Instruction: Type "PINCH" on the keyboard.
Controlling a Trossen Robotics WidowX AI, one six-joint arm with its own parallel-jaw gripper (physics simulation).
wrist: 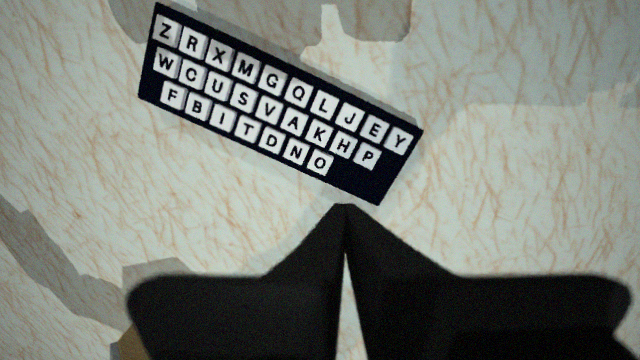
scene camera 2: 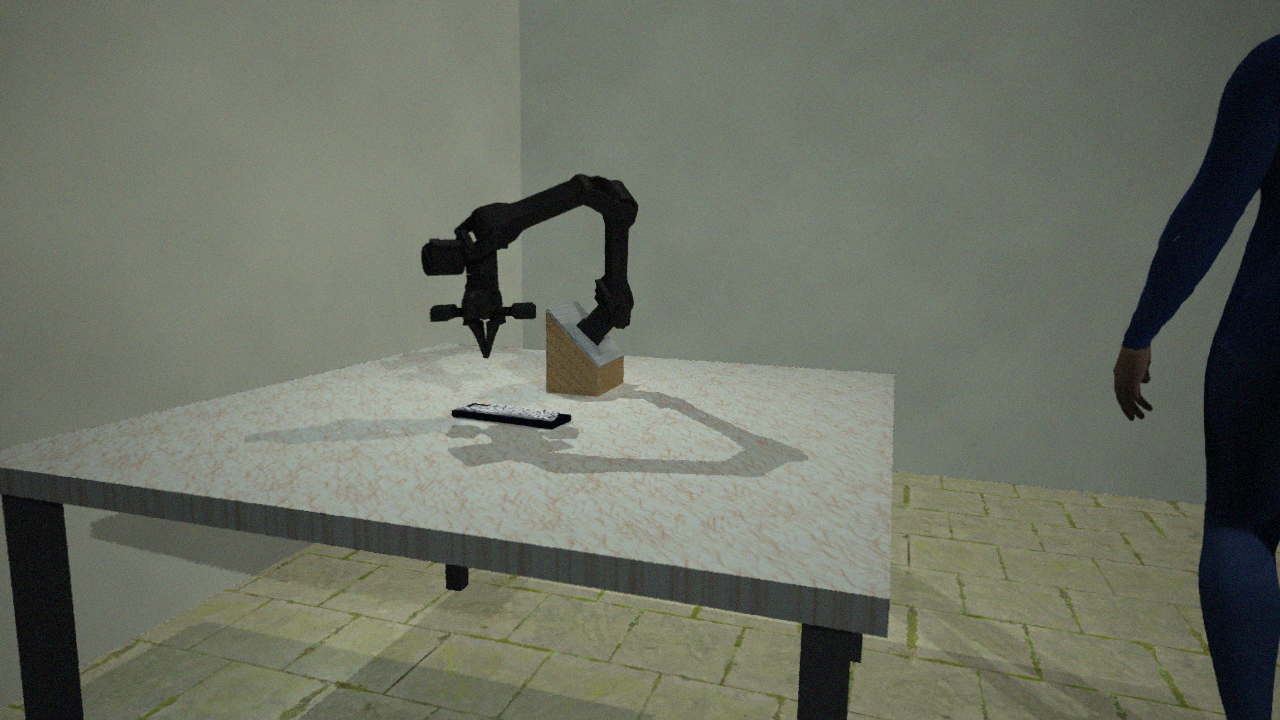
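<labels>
A dark keyboard is visible to me in scene camera 2 and in the wrist view, and on the dark keyboard [scene camera 2: 515, 415] and [wrist: 253, 58] are the same spot. My gripper is visible in scene camera 2 and in the wrist view as well. On my gripper, [scene camera 2: 476, 325] and [wrist: 423, 277] are the same spot.
</labels>
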